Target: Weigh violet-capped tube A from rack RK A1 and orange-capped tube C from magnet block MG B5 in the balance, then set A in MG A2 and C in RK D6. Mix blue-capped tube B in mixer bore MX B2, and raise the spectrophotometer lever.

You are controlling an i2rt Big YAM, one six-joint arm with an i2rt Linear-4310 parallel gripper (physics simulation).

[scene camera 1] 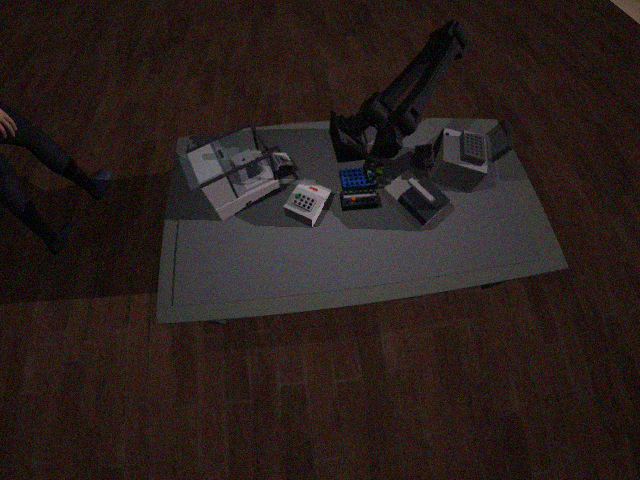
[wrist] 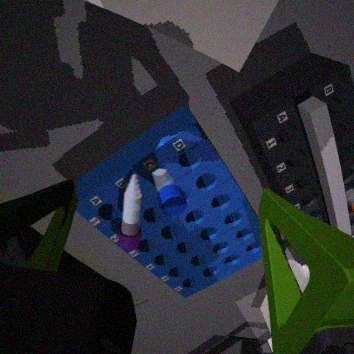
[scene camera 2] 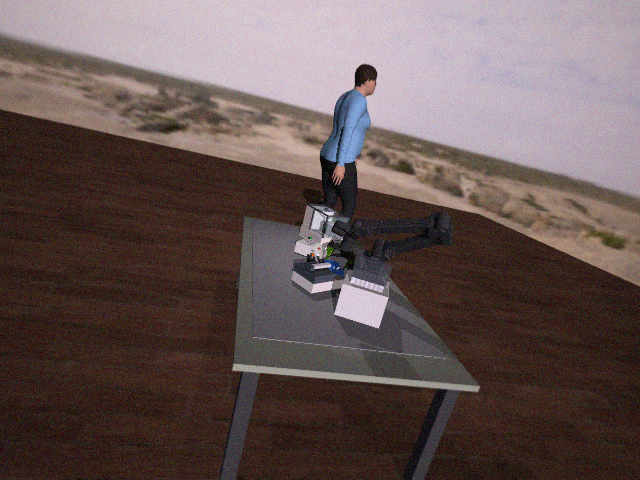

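Pixels of known places: gripper, fingertip midpoint: (scene camera 1: 372, 174) (wrist: 165, 194) (scene camera 2: 334, 265); arm's base, origin of the base link: (scene camera 1: 349, 130).
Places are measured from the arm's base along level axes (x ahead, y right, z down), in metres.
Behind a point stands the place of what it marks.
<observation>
My gripper (scene camera 1: 372, 172) {z 0.018, x 0.205, y -0.078 m} (scene camera 2: 339, 256) {z 0.018, x 0.205, y -0.078 m} (wrist: 165, 194) {z 0.018, x 0.205, y -0.078 m} is open and empty, its green fingertips on either side above the blue rack (scene camera 1: 345, 181) {z 0.036, x 0.227, y 0.022 m} (scene camera 2: 335, 267) (wrist: 220, 167) {z 0.037, x 0.237, y -0.065 m}. In the wrist view the white, violet-capped tube (wrist: 131, 215) {z 0.027, x 0.181, y -0.068 m} shows its ribbed pointed end near label B and its cap towards the numbered edge; I cannot tell its hole. The blue-capped tube (wrist: 167, 190) {z 0.017, x 0.207, y -0.080 m} is near label C. The dark magnet block (scene camera 1: 361, 206) {z 0.045, x 0.328, y -0.034 m} (wrist: 250, 130) {z 0.043, x 0.261, y -0.075 m} carries a pale bar; an orange cap (scene camera 1: 353, 198) {z 0.011, x 0.316, y -0.001 m} (wrist: 353, 206) {z 0.018, x 0.310, y -0.002 m} shows at it. The glass-sided balance (scene camera 1: 227, 178) {z -0.127, x 0.333, y 0.402 m} (scene camera 2: 310, 222) {z -0.051, x 0.334, y 0.401 m} is at the left.
A white device with a button or hole grid (scene camera 1: 319, 201) {z 0.005, x 0.334, y 0.119 m} stands between balance and rack. A dark-topped device with a pale bar (scene camera 1: 423, 206) {z -0.013, x 0.353, y -0.243 m} (scene camera 2: 312, 281) {z 0.014, x 0.327, y -0.346 m} and a white box with a grey grid (scene camera 1: 449, 147) {z -0.068, x 0.121, y -0.371 m} (scene camera 2: 361, 307) {z 0.004, x 0.141, y -0.526 m} stand right of the rack. A person (scene camera 2: 346, 126) stands beyond the table.
</observation>
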